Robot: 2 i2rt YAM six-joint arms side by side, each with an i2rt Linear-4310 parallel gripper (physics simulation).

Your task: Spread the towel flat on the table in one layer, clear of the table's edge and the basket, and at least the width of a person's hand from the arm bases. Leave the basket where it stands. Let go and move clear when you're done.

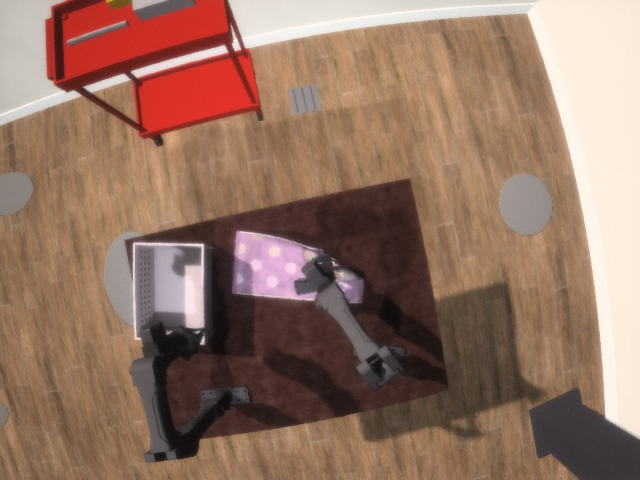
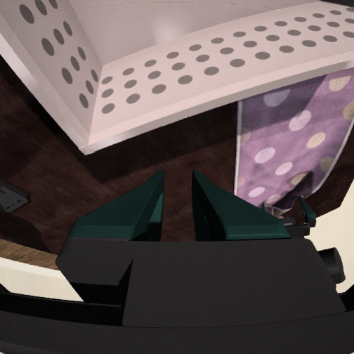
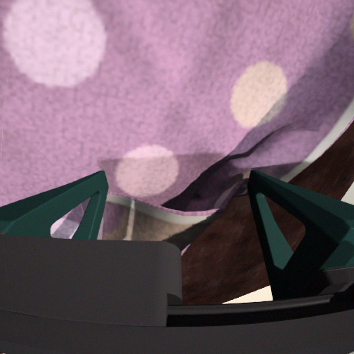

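The lilac towel (image 1: 273, 266) (image 2: 300, 120) (image 3: 165, 90) with pale dots and a white hem lies on the dark brown table (image 1: 310, 341). Its left part looks flat; near its right end it is creased and an edge folds over, partly hidden by the right arm. My right gripper (image 1: 333, 266) (image 2: 280, 199) (image 3: 177, 178) is open wide over this creased part, with the towel's edge and a dark fold showing between and beyond the fingers. My left gripper (image 1: 199, 336) (image 2: 177, 177) is shut and empty, near the basket's lower right corner. The pale basket (image 1: 170, 281) (image 2: 150, 117) stands left of the towel.
The left arm's links stand at the table's lower left, beside a small dark bracket plate (image 1: 238, 395) (image 2: 12, 199). The right arm reaches from the lower right across the towel's lower edge. A red cart (image 1: 199, 98) stands on the floor beyond the table.
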